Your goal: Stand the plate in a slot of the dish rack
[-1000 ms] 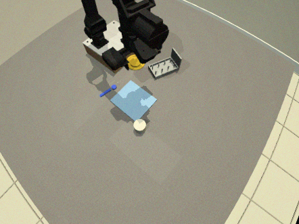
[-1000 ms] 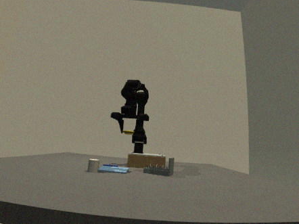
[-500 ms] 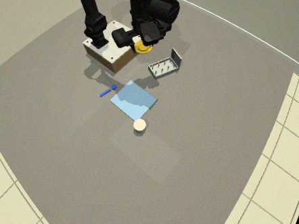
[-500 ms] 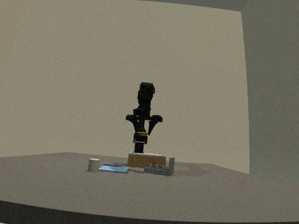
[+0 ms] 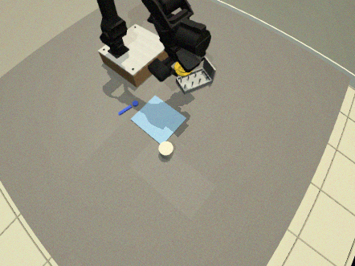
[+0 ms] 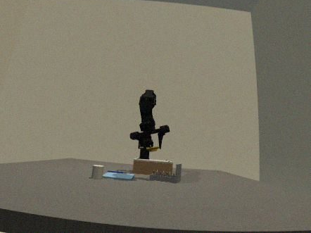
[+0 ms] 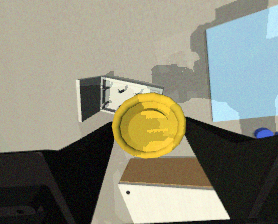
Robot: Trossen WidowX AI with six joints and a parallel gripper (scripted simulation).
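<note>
My gripper tip is now 6 cm to the right of the grey dish rack and 11 cm above it. The rest, counted from my gripper tip: blue spoon (10 cm behind, 18 cm to the right, 13 cm below); then light blue cloth (1 cm ahead, 15 cm to the right, 13 cm below); then yellow plate (1 cm above).
</note>
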